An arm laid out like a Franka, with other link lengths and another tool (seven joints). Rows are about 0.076 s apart.
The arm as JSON. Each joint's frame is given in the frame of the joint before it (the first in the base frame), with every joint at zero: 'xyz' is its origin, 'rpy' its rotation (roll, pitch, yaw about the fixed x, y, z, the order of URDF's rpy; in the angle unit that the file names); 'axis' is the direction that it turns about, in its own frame. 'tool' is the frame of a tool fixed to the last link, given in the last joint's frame.
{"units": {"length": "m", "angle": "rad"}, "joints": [
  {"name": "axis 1", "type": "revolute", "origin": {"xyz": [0.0, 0.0, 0.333], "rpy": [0.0, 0.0, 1.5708]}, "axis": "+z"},
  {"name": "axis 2", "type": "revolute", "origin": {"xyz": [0.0, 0.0, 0.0], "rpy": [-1.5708, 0.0, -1.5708]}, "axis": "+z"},
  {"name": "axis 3", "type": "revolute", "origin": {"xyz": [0.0, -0.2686, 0.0], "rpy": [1.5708, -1.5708, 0.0]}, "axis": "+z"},
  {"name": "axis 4", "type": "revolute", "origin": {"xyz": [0.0, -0.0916, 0.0], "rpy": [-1.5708, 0.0, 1.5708]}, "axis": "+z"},
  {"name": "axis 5", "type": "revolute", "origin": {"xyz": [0.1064, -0.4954, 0.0], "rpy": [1.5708, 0.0, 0.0]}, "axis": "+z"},
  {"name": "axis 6", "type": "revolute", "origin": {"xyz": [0.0, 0.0, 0.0], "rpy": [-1.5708, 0.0, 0.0]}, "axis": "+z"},
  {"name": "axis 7", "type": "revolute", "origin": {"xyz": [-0.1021, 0.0, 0.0], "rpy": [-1.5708, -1.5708, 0.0]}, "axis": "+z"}
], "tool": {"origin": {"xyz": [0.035, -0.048, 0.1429], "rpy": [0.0, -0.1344, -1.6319]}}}
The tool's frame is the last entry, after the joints.
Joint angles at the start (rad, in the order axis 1, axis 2, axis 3, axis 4, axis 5, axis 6, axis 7):
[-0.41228 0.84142 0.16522 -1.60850 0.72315 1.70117 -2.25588]
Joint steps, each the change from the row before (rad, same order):
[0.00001 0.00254 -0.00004 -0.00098 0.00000 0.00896 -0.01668]
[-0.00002 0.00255 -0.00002 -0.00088 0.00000 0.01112 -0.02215]
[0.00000 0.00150 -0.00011 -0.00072 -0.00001 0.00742 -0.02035]
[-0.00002 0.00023 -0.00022 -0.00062 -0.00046 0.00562 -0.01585]
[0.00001 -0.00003 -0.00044 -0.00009 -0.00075 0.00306 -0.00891]
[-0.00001 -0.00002 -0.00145 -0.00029 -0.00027 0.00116 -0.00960]
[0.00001 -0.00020 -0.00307 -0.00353 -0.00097 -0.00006 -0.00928]
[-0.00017 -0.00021 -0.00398 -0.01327 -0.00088 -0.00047 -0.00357]
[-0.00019 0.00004 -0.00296 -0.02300 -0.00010 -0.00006 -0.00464]
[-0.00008 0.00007 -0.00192 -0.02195 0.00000 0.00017 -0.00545]
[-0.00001 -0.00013 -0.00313 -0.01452 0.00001 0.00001 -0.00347]
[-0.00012 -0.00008 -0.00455 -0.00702 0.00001 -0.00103 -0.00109]
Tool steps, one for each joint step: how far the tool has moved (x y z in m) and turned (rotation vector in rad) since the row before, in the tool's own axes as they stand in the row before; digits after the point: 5 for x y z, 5 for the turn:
[-0.00173 -0.00047 0.00108 -0.00657 -0.00429 -0.01357]
[-0.00175 -0.00052 0.00083 -0.00882 -0.00593 -0.01884]
[-0.00095 -0.00068 0.00046 -0.00657 -0.00417 -0.01808]
[-0.00044 -0.00051 -0.00015 -0.00517 -0.00408 -0.01463]
[-0.00032 -0.00031 -0.00037 -0.00280 -0.00296 -0.00837]
[-0.00066 -0.00081 -0.00053 -0.00210 -0.00170 -0.00817]
[-0.00198 -0.00240 0.00051 0.00089 -0.00067 -0.00515]
[-0.00444 -0.00561 0.00488 0.00788 0.00404 0.00685]
[-0.00560 -0.00853 0.01004 0.01366 0.00984 0.01091]
[-0.00476 -0.00792 0.00995 0.01296 0.00986 0.00869]
[-0.00407 -0.00569 0.00581 0.00797 0.00560 0.00725]
[-0.00356 -0.00364 0.00168 0.00351 0.00200 0.00651]

